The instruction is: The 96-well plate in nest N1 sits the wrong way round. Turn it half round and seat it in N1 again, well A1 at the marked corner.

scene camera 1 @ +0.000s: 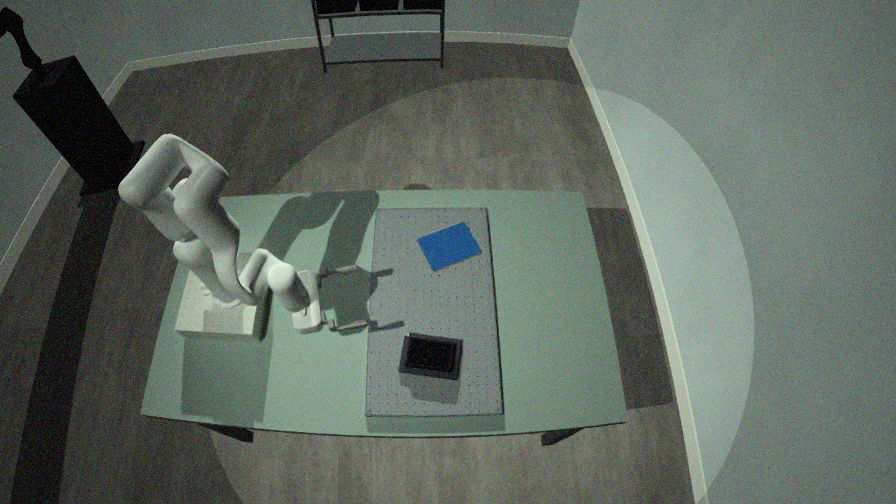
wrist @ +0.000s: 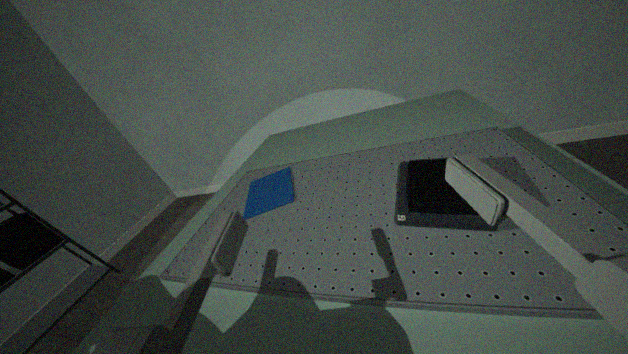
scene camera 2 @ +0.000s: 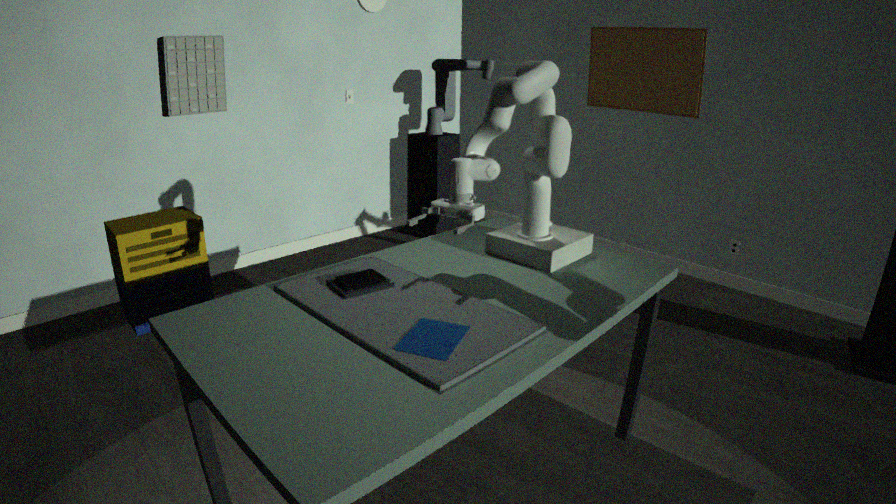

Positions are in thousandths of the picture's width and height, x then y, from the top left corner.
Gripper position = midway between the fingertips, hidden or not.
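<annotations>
My gripper appears in scene camera 1 (405, 584), scene camera 2 (482, 451) and the wrist view (534, 552). A black 96-well plate is visible in the same views: in scene camera 1 (476, 703), scene camera 2 (402, 555) and the wrist view (684, 544).
</annotations>
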